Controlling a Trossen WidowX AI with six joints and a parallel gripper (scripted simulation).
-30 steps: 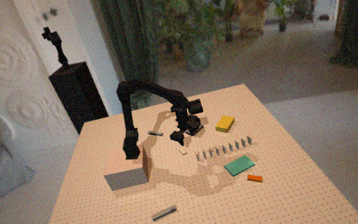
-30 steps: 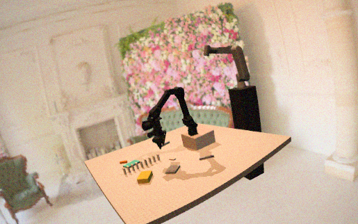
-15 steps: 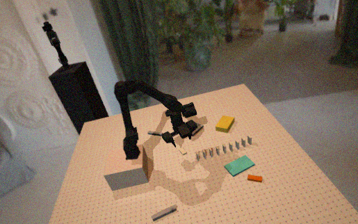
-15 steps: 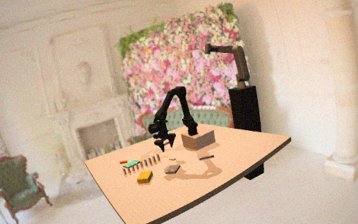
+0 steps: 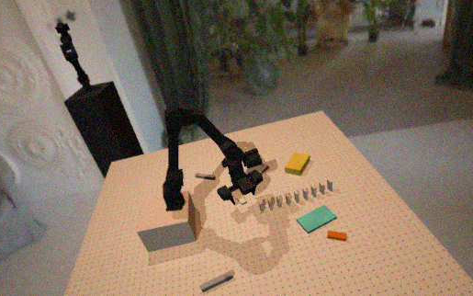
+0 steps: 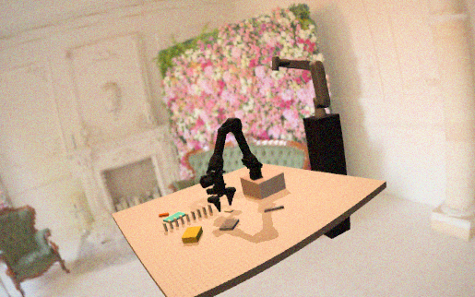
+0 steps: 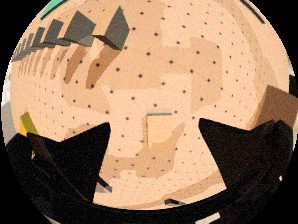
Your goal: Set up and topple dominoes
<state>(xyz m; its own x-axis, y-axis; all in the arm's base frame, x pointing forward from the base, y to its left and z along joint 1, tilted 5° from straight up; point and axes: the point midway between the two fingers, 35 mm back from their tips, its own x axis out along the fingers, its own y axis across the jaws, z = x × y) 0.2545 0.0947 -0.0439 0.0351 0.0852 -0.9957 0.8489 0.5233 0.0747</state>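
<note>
The grey plate lies 50 mm ahead of my gripper tip, 200 mm to the left of it and 10 mm below it. From my gripper tip the other things lie so: orange block: 340 mm ahead, 220 mm to the right, 10 mm below; then yellow block: 240 mm ahead, 200 mm to the left; then teal tile: 280 mm ahead, 130 mm to the right, 10 mm below.
</note>
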